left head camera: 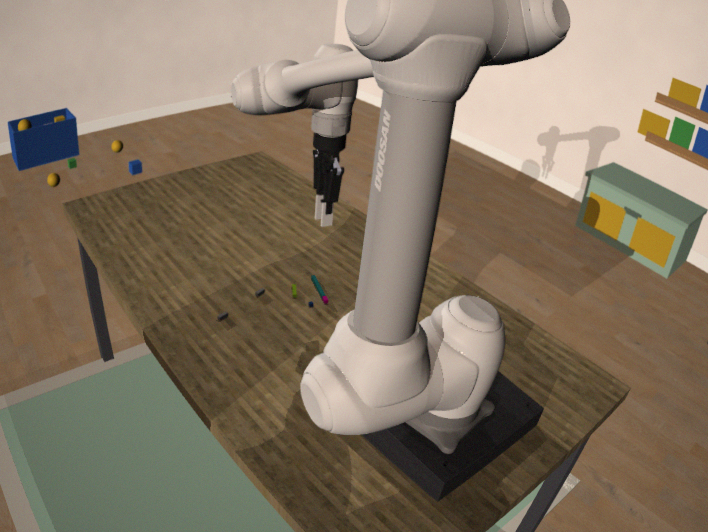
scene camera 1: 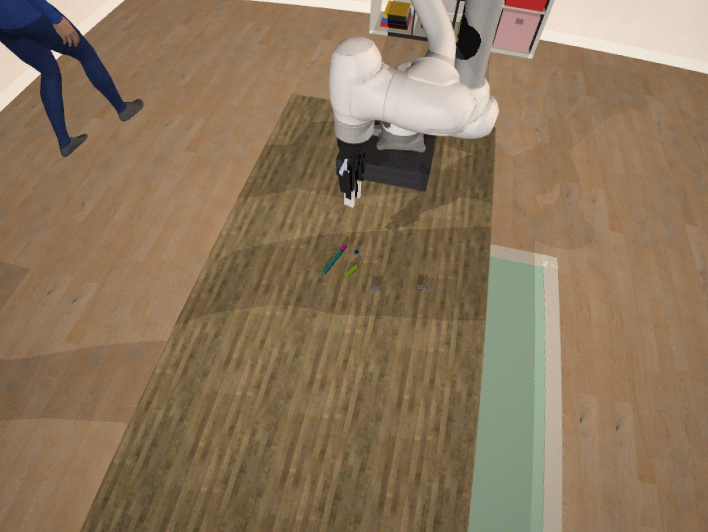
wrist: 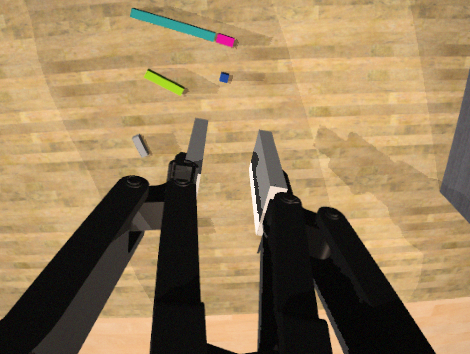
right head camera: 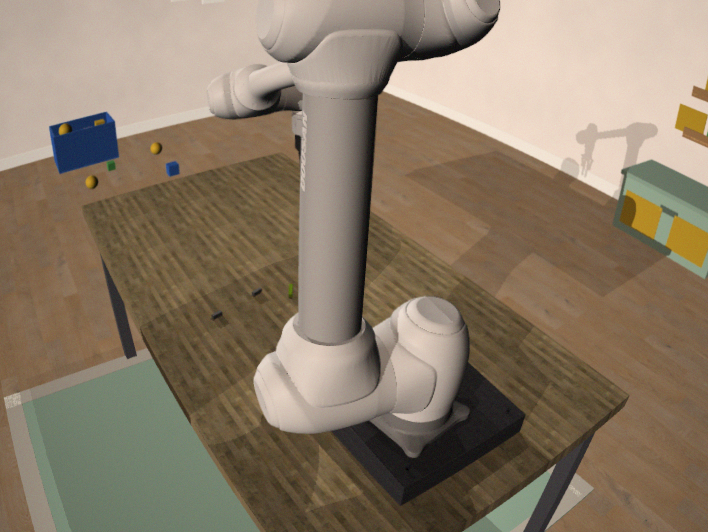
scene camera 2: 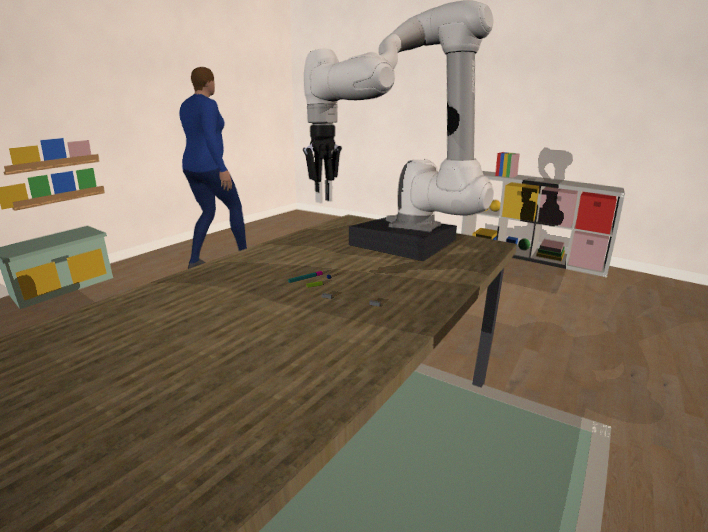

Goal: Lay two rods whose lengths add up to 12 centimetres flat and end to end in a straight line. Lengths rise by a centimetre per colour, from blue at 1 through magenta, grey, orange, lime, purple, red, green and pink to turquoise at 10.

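Places are measured from the arm's base along level axes (x ahead, y left, z up), in millimetres.
Pixels of known places: gripper, fingertip midpoint: (left head camera: 323,221) (scene camera 1: 352,200) (wrist: 229,145) (scene camera 2: 324,201); arm's base, link origin: (left head camera: 439,408) (scene camera 1: 400,136) (right head camera: 411,411) (scene camera 2: 415,225).
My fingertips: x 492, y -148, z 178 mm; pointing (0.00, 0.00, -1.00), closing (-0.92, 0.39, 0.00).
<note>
Ahead of a thing's pixels: the offset from my fingertips to its top centre. Level surfaces: height alone.
A turquoise rod {53 mm ahead, 57 mm right, 241 mm down} (left head camera: 318,286) (scene camera 1: 333,260) (scene camera 2: 303,278) (wrist: 172,25) and a magenta rod {2 mm back, 28 mm right, 241 mm down} (left head camera: 325,299) (scene camera 1: 343,248) (scene camera 2: 319,273) (wrist: 225,40) lie flat end to end in line; any tiny gap is hard to judge. A blue piece {8 mm ahead, 16 mm left, 241 mm down} (left head camera: 310,304) (scene camera 1: 356,251) (wrist: 224,77) and a lime rod {82 mm ahead, 7 mm left, 241 mm down} (left head camera: 294,290) (right head camera: 290,290) (scene camera 1: 351,270) (wrist: 165,82) lie beside them, apart. Two grey rods lie separately, one nearer {138 mm ahead, 83 mm left, 241 mm down} (scene camera 1: 374,288) (wrist: 141,145), one farther away. My gripper (left head camera: 322,220) (scene camera 1: 354,200) (scene camera 2: 323,200) (wrist: 229,145) is partly open and empty, high above the table. The arm hides the pair in the right head view.
The rods lie on the wooden table {251 mm down} (left head camera: 171,228) (scene camera 1: 286,400) (scene camera 2: 200,371). The arm's black base block (left head camera: 469,457) (scene camera 1: 400,174) (scene camera 2: 394,243) stands on it. A person in blue (scene camera 1: 42,62) (scene camera 2: 200,137) stands on the floor beyond the table.
</note>
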